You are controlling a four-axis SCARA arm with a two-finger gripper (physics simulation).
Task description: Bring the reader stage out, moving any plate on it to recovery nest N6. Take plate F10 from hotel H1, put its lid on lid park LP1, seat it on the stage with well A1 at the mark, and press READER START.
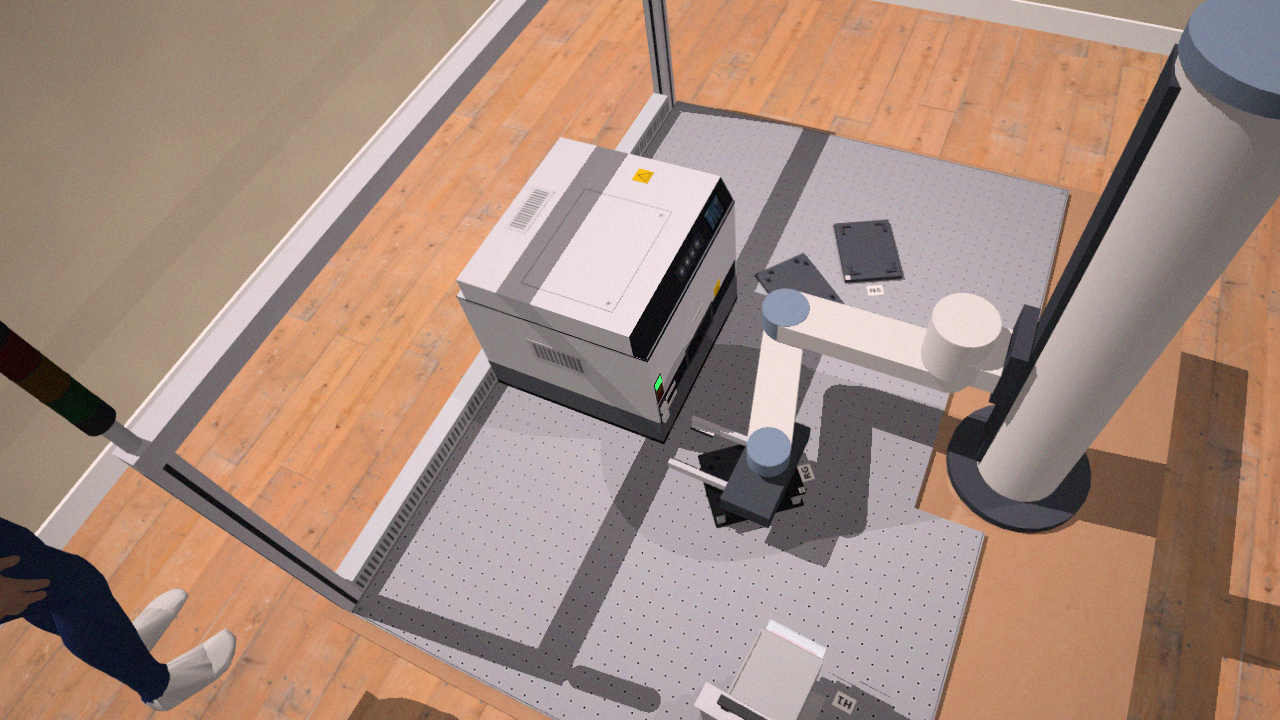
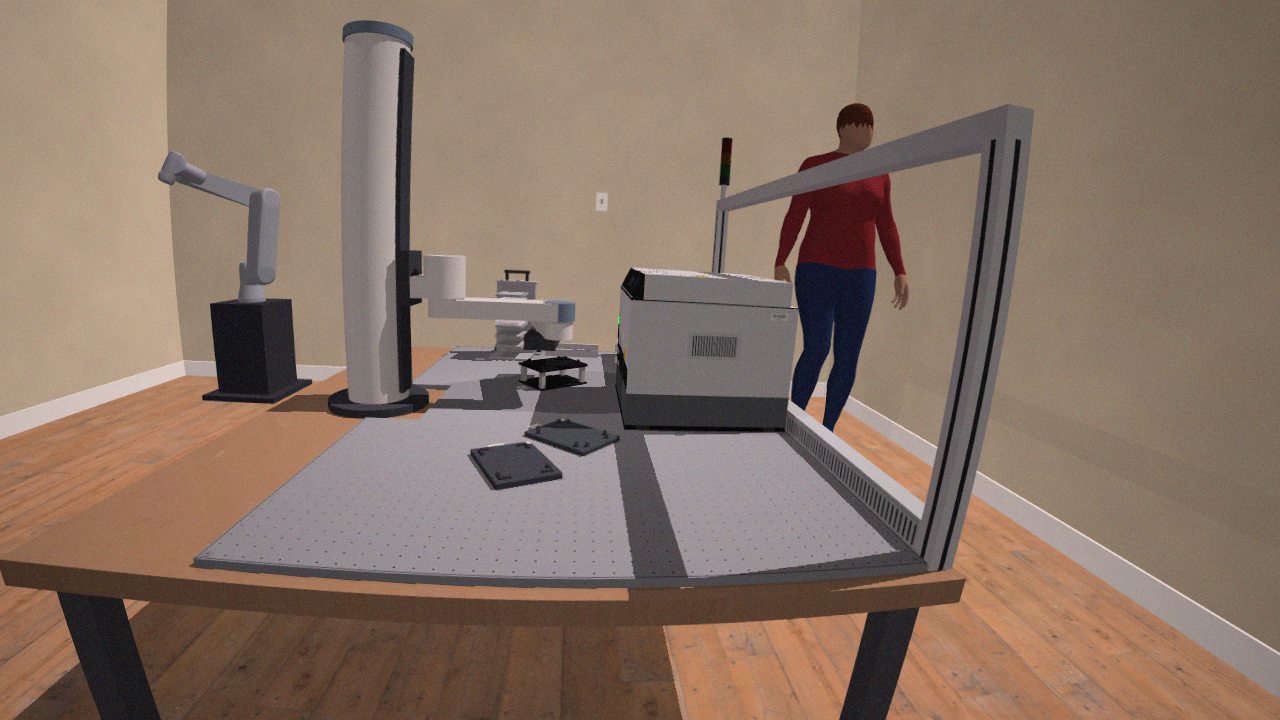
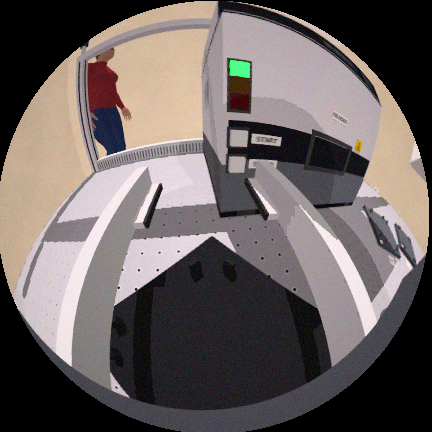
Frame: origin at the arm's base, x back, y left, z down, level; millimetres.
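Seen in the pictures: gripper, fingertip midpoint: (image 1: 681,441) (image 2: 598,351) (image 3: 202,172); arm's base, link origin: (image 1: 1016,468) (image 2: 379,403).
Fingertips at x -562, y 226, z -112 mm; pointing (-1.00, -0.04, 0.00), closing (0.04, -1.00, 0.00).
Observation:
Offsets run from my fingertips to a thing's top centre. "*": to the spot under its first point.
My gripper (image 1: 683,442) (image 3: 202,172) is shut with nothing between its fingers. It reaches over a black raised stand (image 1: 720,501) (image 2: 552,364) (image 3: 215,340), its tips pointing towards the reader {dx -240, dy -213, dz -248 mm} (image 1: 581,268) (image 2: 707,340) (image 3: 300,75), apart from it. The START button {dx -54, dy -43, dz -27 mm} (image 3: 238,137) is on the reader's front beside its label, above a second button {dx -54, dy -43, dz +5 mm} (image 3: 237,164). The green lamp {dx -54, dy -43, dz -109 mm} (image 3: 240,68) is lit. No stage sticks out below the dark window {* dx -55, dy -198, dz -17 mm} (image 3: 327,152). Hotel H1 (image 1: 778,671) (image 2: 516,288) stands apart; F10 cannot be told. Nest N6 {dx +163, dy -616, dz +81 mm} (image 1: 868,250) (image 2: 515,463) shows bare.
Another dark flat nest {dx +62, dy -462, dz +79 mm} (image 1: 796,273) (image 2: 571,436) lies beside N6; its label is hidden. The arm's column (image 1: 1109,295) (image 2: 374,214) rises at the table side. A guard frame (image 2: 966,358) runs behind the reader. A person (image 1: 80,608) (image 2: 836,214) (image 3: 104,90) stands beyond it.

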